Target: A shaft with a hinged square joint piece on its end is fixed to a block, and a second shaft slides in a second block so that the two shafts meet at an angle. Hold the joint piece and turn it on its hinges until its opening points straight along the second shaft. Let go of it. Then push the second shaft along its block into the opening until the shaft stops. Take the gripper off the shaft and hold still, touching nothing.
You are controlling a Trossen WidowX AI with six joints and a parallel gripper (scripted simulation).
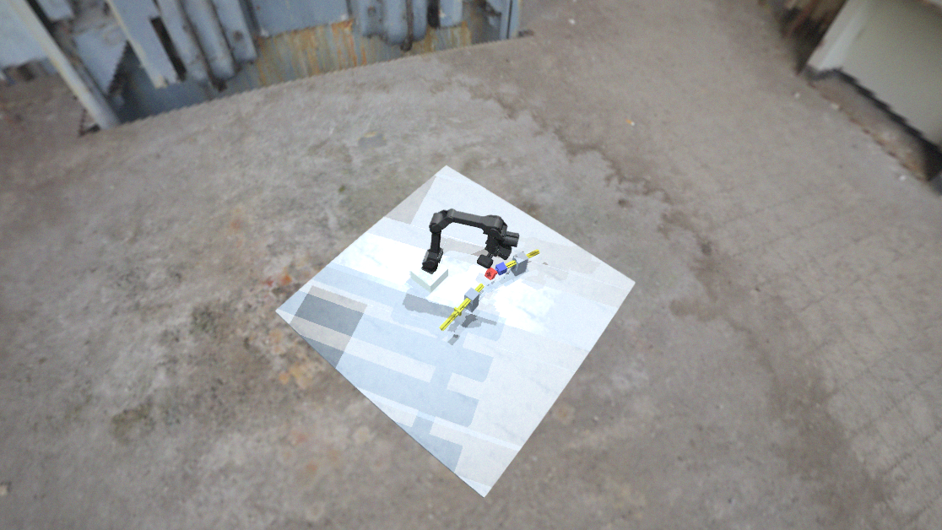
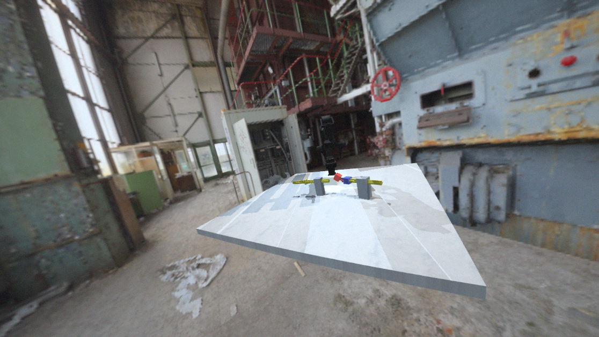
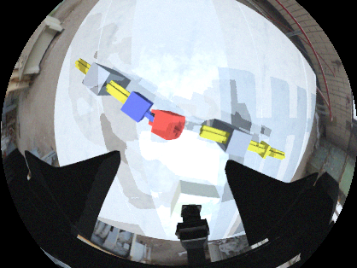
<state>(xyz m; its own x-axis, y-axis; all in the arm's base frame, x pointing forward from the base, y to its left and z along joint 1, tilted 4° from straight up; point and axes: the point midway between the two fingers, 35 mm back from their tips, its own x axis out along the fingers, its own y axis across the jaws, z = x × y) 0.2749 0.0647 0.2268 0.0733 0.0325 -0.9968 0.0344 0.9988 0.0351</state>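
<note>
Right now my gripper tip is 130 mm above the red joint piece and 10 mm to the right of it.
</note>
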